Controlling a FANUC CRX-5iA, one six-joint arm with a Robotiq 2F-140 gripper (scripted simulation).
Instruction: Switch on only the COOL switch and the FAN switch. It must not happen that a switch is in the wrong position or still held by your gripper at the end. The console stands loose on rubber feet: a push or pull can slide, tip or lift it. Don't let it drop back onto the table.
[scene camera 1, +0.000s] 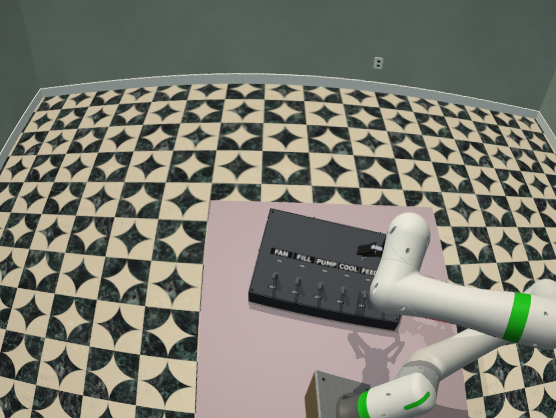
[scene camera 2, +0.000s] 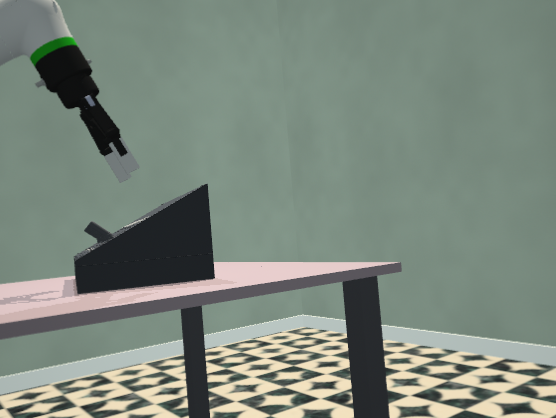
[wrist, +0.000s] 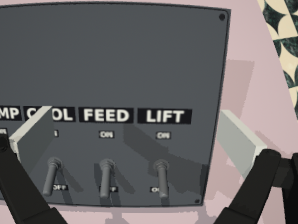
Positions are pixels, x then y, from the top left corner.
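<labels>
My gripper (scene camera 2: 129, 175) is 1.12 m from the lens, and there's a dark wedge-shaped console (scene camera 2: 173, 245) that's 1.01 m from the lens.
</labels>
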